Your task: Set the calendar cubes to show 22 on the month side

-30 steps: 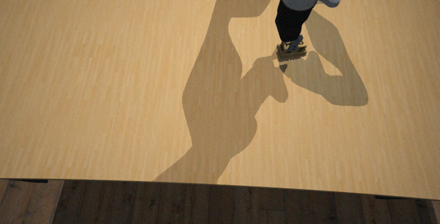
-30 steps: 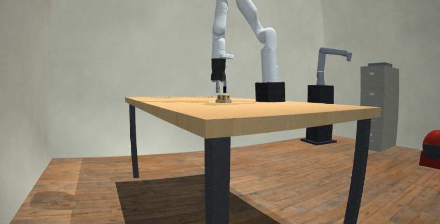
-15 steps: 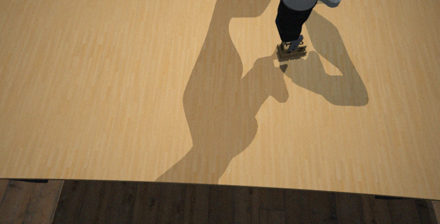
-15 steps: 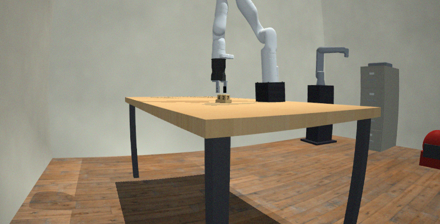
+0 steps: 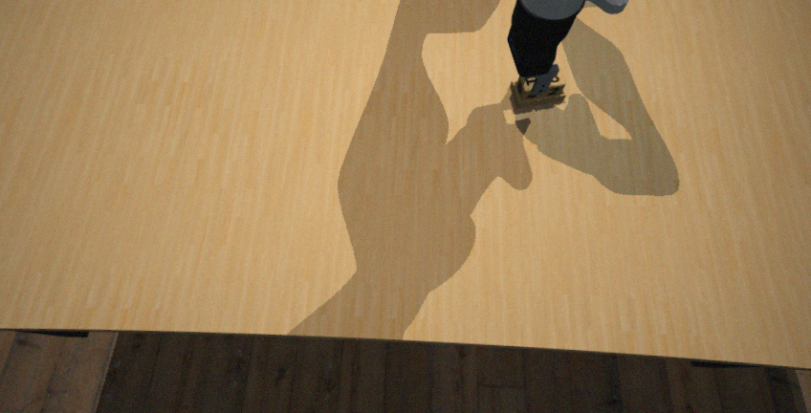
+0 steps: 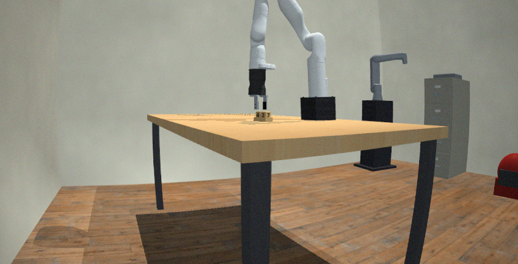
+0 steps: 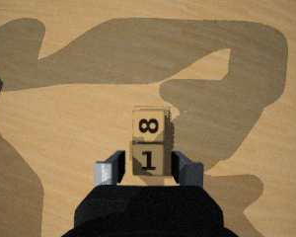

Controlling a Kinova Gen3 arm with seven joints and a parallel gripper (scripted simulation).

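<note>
My gripper is now 4 cm above the wooden number cube, 3 cm to the right of it and 1 cm past it. Also, from my hand: wooden calendar tray 6 cm below, 2 cm to the left, 1 cm behind.
</note>
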